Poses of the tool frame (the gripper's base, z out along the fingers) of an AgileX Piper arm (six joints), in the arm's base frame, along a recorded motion.
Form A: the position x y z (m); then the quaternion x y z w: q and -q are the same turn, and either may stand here.
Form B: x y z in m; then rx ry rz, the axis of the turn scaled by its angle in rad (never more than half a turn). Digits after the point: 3 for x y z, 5 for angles.
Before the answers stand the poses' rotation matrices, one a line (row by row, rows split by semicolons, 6 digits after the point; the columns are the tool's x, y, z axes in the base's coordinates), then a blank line. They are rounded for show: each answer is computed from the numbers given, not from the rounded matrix.
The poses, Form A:
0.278, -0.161, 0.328, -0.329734, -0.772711, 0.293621, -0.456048
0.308, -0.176, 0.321, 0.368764, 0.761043, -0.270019, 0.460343
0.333, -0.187, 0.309, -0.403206, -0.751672, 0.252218, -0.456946
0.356, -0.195, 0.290, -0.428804, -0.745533, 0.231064, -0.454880
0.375, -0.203, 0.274, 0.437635, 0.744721, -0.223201, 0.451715
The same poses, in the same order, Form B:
-0.366591 0.777389 0.511153; 0.241768 0.610124 -0.754518; -0.898420 -0.153019 -0.411614
-0.304194 0.809894 0.501535; 0.312688 0.582205 -0.750509; -0.899829 -0.071476 -0.430348
-0.257250 0.836658 0.483556; 0.375658 0.547622 -0.747658; -0.890339 -0.010684 -0.455173
-0.218422 0.849589 0.480094; 0.429163 0.525473 -0.734641; -0.876420 0.045577 -0.479387
-0.208857 0.853479 0.477443; 0.450186 0.517313 -0.727818; -0.868165 0.062928 -0.492269

0.278, -0.161, 0.328, 0.81307, 1.90539, -0.72402
0.308, -0.176, 0.321, 0.90757, 1.87301, -0.66455
0.333, -0.187, 0.309, 0.99384, 1.85276, -0.62168
0.356, -0.195, 0.290, 1.05792, 1.83933, -0.57007
0.375, -0.203, 0.274, 1.08124, 1.83994, -0.55145

